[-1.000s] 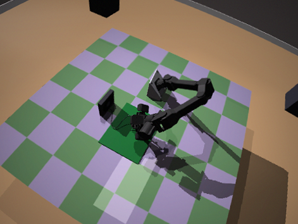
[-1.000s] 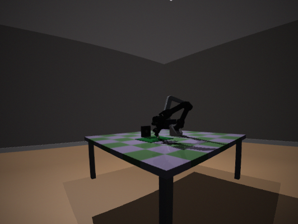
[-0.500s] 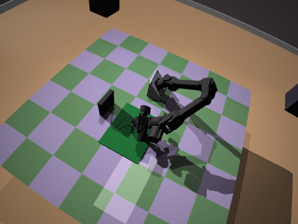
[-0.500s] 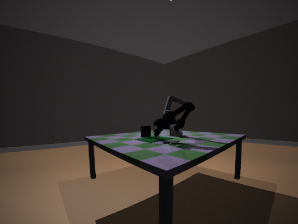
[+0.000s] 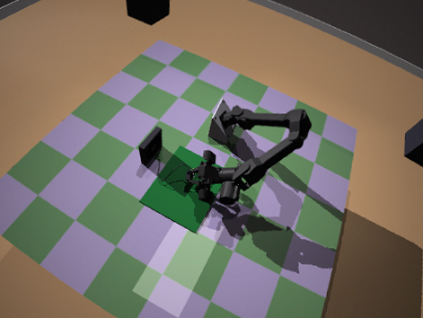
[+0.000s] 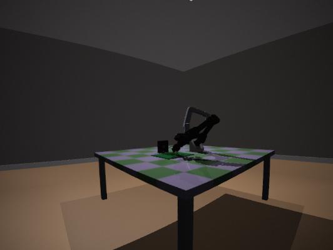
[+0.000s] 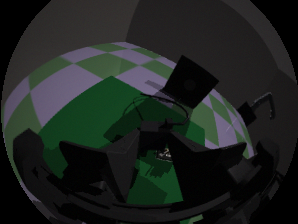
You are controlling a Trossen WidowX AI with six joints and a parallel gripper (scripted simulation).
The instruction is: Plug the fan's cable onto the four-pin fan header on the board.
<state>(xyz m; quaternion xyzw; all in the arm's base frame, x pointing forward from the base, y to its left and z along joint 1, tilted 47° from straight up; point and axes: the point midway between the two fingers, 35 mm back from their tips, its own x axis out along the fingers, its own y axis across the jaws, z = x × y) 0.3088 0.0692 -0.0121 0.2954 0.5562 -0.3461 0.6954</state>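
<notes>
My gripper tip is 70 mm above the green board, 10 mm to the right of it and 10 mm short of it. Also, from my gripper tip: black plug: 10 mm below; black fan: 190 mm to the right, 30 mm behind, 10 mm above.
</notes>
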